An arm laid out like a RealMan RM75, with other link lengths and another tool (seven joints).
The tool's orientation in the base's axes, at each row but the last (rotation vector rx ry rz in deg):
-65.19, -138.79, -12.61
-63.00, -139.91, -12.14
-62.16, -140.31, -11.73
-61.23, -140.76, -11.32
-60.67, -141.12, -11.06
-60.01, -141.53, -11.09
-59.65, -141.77, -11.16
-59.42, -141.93, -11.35
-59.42, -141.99, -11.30
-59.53, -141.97, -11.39
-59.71, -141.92, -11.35
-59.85, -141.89, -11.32
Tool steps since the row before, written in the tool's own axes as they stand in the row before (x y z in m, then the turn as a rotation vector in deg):
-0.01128, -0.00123, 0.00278, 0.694, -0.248, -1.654
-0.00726, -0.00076, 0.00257, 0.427, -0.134, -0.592
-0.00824, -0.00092, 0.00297, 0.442, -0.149, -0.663
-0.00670, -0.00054, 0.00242, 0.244, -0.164, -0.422
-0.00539, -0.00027, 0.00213, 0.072, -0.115, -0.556
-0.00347, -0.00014, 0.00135, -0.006, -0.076, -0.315
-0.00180, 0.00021, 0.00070, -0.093, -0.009, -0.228
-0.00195, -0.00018, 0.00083, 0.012, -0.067, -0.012
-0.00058, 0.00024, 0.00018, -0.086, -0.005, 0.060
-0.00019, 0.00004, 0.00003, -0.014, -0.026, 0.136
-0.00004, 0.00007, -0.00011, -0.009, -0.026, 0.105
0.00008, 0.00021, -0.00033, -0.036, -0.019, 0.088
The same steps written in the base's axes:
0.00442, -0.00766, -0.00763, -0.027, -0.223, 1.797
0.00278, -0.00457, -0.00559, -0.147, 0.010, 0.727
0.00316, -0.00519, -0.00638, -0.142, -0.012, 0.798
0.00278, -0.00405, -0.00519, -0.118, -0.080, 0.494
0.00232, -0.00308, -0.00433, 0.067, -0.198, 0.533
0.00155, -0.00195, -0.00277, 0.059, -0.150, 0.281
0.00101, -0.00081, -0.00145, 0.130, -0.133, 0.161
0.00079, -0.00113, -0.00162, -0.051, -0.043, 0.019
0.00047, -0.00015, -0.00043, 0.029, -0.041, -0.092
0.00014, -0.00008, -0.00011, -0.056, 0.013, -0.127
0.00011, -0.00001, 0.00008, -0.049, 0.007, -0.097
0.00021, 0.00010, 0.00032, -0.021, -0.011, -0.094

